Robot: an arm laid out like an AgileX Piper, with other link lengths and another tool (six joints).
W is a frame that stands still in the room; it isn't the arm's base.
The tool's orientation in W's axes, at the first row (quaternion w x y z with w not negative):
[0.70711 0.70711 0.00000 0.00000]
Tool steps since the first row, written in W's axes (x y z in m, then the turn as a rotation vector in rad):
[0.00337 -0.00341 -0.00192 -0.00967 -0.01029 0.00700]
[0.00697 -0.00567 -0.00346 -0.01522 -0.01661 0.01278]
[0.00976 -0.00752 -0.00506 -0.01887 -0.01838 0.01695]
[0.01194 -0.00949 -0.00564 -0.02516 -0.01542 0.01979]
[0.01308 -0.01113 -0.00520 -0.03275 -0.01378 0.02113]
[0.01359 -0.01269 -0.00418 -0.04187 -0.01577 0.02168]
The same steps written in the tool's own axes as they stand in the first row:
[0.00337 -0.00192 0.00341 -0.00967 0.00700 0.01029]
[0.00697 -0.00346 0.00567 -0.01522 0.01278 0.01661]
[0.00976 -0.00506 0.00752 -0.01887 0.01695 0.01838]
[0.01194 -0.00564 0.00949 -0.02516 0.01979 0.01542]
[0.01308 -0.00520 0.01113 -0.03275 0.02113 0.01378]
[0.01359 -0.00418 0.01269 -0.04187 0.02168 0.01577]

